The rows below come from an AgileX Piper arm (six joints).
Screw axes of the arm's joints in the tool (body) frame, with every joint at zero. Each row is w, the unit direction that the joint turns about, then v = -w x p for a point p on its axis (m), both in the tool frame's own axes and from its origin. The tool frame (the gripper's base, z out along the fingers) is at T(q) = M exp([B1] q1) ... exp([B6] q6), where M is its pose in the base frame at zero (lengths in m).
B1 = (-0.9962, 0, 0.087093, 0.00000, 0.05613, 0.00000)
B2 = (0, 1, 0, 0.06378, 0.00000, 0.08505)
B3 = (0, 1, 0, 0.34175, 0.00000, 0.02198)
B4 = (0, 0, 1, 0.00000, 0.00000, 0.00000)
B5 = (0, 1, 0, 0.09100, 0.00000, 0.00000)
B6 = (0, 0, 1, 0.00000, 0.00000, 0.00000)
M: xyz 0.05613 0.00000 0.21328 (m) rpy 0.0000 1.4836 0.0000 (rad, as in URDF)
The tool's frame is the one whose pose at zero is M.
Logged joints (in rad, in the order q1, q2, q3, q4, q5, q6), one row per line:
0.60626 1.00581 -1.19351 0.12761 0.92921 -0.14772
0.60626 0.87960 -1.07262 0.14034 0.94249 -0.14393
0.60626 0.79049 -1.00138 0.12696 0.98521 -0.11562
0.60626 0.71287 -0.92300 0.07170 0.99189 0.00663
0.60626 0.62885 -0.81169 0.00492 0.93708 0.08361
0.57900 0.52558 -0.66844 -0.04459 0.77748 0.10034
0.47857 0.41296 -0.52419 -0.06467 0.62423 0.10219
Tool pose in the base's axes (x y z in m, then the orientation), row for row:
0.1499 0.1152 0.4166 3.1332 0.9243 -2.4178
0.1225 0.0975 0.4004 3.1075 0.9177 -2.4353
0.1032 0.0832 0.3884 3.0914 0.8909 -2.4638
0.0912 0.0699 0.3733 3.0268 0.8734 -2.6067
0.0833 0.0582 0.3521 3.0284 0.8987 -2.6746
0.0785 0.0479 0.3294 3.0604 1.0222 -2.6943
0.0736 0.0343 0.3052 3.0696 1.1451 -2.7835
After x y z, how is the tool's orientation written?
As angles about the fixed x, y, z axes (roll, pitch, yaw), in radians.
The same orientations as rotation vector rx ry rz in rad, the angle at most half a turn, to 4 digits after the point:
-0.8003 2.1007 0.4053
-0.7984 2.1112 0.4217
-0.7850 2.1446 0.4165
-0.6660 2.1976 0.4104
-0.5841 2.1886 0.3775
-0.5214 2.0728 0.3504
-0.4034 1.9671 0.3016

